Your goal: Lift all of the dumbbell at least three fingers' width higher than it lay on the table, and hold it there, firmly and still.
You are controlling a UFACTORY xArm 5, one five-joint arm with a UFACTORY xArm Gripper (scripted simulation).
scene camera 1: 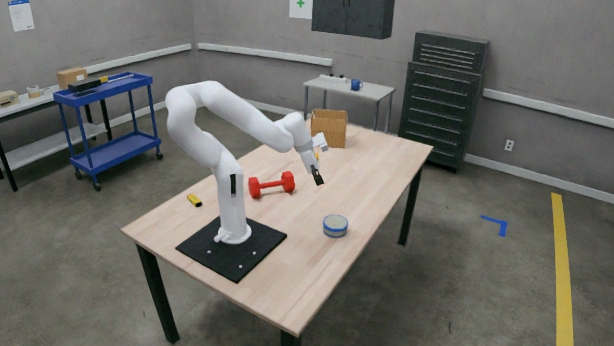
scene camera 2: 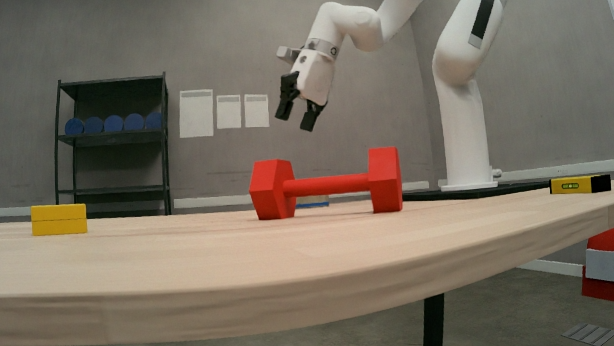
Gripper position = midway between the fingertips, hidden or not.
Note:
In view: my gripper (scene camera 2: 293,125), a cardboard box (scene camera 1: 334,131) and a red dumbbell (scene camera 2: 273,184).
Scene camera 2 does not show the cardboard box: it is out of frame.

